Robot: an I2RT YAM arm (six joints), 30 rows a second.
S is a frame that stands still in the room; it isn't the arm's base.
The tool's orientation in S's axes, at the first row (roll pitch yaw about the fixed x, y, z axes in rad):
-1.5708, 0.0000, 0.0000
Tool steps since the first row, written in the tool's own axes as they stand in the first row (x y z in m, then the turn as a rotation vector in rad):
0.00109, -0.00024, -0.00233, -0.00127, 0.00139, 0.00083
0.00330, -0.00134, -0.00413, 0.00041, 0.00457, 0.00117
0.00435, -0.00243, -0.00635, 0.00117, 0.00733, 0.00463
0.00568, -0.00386, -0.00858, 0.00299, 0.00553, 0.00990
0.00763, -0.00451, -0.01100, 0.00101, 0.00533, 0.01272
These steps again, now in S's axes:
0.00109, -0.00233, 0.00024, -0.00127, 0.00083, -0.00139
0.00330, -0.00413, 0.00134, 0.00041, 0.00117, -0.00457
0.00435, -0.00635, 0.00243, 0.00117, 0.00463, -0.00733
0.00568, -0.00858, 0.00386, 0.00299, 0.00990, -0.00553
0.00763, -0.01100, 0.00451, 0.00101, 0.01272, -0.00533

